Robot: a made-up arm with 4 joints. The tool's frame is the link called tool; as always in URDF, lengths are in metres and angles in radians. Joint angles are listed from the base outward. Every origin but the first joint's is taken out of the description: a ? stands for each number. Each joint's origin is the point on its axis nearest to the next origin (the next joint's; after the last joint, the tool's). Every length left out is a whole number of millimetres.
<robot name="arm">
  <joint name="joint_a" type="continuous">
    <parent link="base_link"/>
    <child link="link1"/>
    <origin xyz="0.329 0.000 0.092"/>
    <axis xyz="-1 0 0"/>
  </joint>
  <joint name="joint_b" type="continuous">
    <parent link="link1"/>
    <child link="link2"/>
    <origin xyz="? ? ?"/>
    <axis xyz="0 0 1"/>
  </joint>
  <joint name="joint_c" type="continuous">
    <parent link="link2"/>
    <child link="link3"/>
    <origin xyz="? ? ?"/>
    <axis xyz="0 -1 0"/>
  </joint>
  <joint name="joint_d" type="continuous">
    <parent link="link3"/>
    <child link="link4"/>
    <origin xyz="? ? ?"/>
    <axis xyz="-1 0 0"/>
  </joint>
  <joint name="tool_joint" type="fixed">
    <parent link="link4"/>
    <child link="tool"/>
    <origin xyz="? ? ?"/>
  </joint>
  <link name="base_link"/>
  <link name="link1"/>
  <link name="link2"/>
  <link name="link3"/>
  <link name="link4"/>
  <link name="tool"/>
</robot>
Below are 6 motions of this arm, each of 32 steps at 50 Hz.
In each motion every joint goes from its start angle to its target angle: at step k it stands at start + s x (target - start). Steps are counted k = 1, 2, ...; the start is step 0. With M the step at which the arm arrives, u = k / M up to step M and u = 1 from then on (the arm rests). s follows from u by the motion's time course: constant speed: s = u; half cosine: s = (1 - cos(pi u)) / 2; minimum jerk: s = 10 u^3 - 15 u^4 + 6 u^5.
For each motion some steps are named. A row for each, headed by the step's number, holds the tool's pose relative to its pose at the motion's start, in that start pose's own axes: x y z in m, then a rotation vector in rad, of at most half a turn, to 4 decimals.
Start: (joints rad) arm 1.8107 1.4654 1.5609 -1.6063
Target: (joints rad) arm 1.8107 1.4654 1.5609 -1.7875
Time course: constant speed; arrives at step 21
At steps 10, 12, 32:
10: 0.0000 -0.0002 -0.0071 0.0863 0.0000 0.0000
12: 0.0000 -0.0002 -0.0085 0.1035 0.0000 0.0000
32: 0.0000 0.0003 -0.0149 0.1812 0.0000 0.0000

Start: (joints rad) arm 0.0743 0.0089 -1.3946 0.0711
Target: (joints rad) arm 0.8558 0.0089 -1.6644 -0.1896
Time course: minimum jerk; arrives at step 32
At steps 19, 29, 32:
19: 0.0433 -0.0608 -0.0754 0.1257 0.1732 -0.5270
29: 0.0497 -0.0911 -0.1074 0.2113 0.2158 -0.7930
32: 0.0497 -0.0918 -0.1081 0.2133 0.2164 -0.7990

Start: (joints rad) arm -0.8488 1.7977 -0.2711 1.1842
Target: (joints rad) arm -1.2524 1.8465 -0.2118 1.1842
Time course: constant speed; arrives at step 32
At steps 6, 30, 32:
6: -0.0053 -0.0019 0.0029 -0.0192 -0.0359 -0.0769
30: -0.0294 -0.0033 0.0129 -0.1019 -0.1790 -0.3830
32: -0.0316 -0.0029 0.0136 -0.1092 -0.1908 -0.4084

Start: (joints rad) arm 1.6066 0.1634 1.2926 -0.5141
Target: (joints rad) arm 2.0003 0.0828 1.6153 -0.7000
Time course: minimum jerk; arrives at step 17
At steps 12, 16, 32:
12: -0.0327 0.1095 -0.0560 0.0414 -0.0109 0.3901
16: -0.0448 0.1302 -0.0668 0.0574 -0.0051 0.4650
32: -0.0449 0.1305 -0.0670 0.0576 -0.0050 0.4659

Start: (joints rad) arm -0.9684 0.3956 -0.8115 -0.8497
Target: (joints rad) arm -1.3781 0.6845 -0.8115 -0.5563
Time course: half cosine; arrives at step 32
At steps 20, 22, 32:
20: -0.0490 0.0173 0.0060 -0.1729 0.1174 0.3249
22: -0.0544 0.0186 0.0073 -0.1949 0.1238 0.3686
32: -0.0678 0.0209 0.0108 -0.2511 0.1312 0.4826

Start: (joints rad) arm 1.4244 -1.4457 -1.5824 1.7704
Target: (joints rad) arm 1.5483 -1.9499 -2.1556 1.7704
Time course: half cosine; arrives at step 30
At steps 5, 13, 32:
5: -0.0014 -0.0030 0.0048 0.0338 -0.0061 0.0295
13: -0.0138 -0.0227 0.0311 0.1985 -0.0584 0.1689
32: -0.0625 -0.0830 0.0810 0.4803 -0.2477 0.3955

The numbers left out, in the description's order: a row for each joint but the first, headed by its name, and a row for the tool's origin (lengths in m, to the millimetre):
joint_b: 0.000 -0.043 0.166
joint_c: -0.093 0.298 0.000
joint_d: 0.251 0.000 -0.139
tool: 0.000 -0.082 0.006

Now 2 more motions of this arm.
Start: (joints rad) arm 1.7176 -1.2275 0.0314 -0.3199
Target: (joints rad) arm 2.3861 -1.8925 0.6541 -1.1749
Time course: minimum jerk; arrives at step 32
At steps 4, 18, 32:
4: 0.0038 -0.0005 0.0030 0.0098 -0.0224 -0.0035
18: 0.0813 -0.0078 0.1844 0.3442 -0.8762 0.1106
32: 0.0350 0.0036 0.3341 0.4706 -1.3809 0.4103

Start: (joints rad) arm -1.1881 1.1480 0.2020 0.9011
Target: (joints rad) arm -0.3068 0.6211 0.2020 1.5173
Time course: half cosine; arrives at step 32
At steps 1, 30, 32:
1: 0.0005 0.0004 -0.0003 -0.0026 0.0020 0.0009
30: 0.0833 0.1878 -0.2344 -1.2213 0.6153 0.5338
32: 0.0827 0.1892 -0.2375 -1.2343 0.6188 0.5406

